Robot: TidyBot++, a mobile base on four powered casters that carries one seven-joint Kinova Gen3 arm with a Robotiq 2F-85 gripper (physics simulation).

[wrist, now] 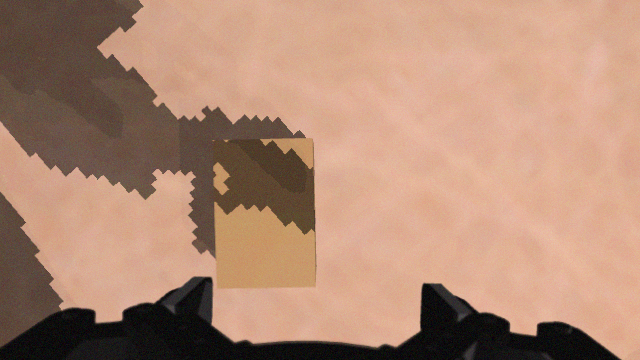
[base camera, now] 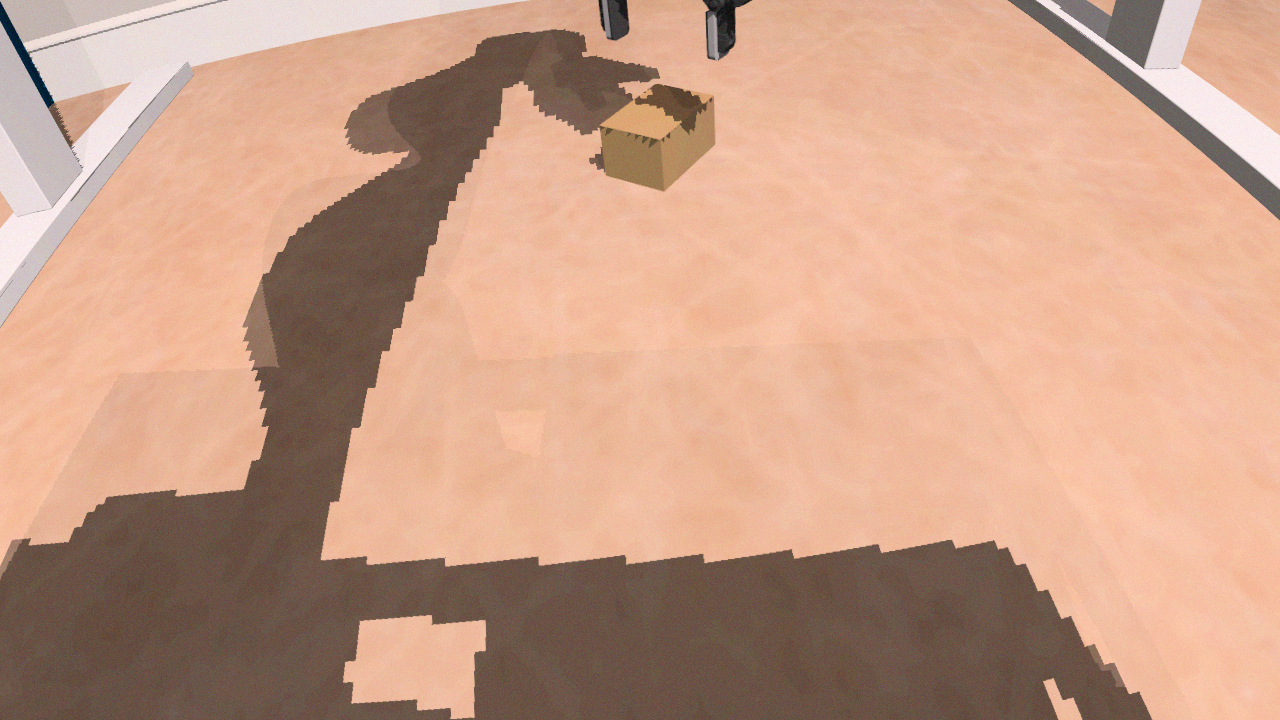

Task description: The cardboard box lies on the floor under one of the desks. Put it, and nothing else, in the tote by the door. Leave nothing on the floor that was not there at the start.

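Frame: origin at the arm's base, x ahead, y left, z up, level; millimetres.
Seen in the pictures: gripper, fingertip midpoint: (wrist: pixel 316 303) (base camera: pixel 666 46).
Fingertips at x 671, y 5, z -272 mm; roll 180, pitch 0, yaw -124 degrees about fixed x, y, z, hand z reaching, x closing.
A point is followed by its place in that frame.
The cardboard box (base camera: pixel 657 138) {x 661, y 17, z -346 mm} (wrist: pixel 265 250) {x 694, y 28, z -346 mm} lies on the floor, near the top of the base camera view, a little right of the middle. In the wrist view it stands left of centre, with a shadow over the far part of its top. My gripper (base camera: pixel 666 42) {x 671, y 5, z -272 mm} (wrist: pixel 316 303) {x 671, y 5, z -272 mm} is open and empty, pointing down above the floor. In the wrist view the box's near edge lies just beyond the fingertips, closer to the left finger than to the right. The tote and the door do not show in either view.
White desk legs with floor bars stand at the left (base camera: pixel 134 143) {x 877, y 675, z -392 mm} and at the right (base camera: pixel 1190 111) {x 755, y -518, z -371 mm} of the base camera view. A white wall base (base camera: pixel 295 26) {x 1154, y 549, z -372 mm} runs along the back left. Dark shadows of the arm and the base lie across the floor (base camera: pixel 805 429) {x 398, y -68, z -396 mm}.
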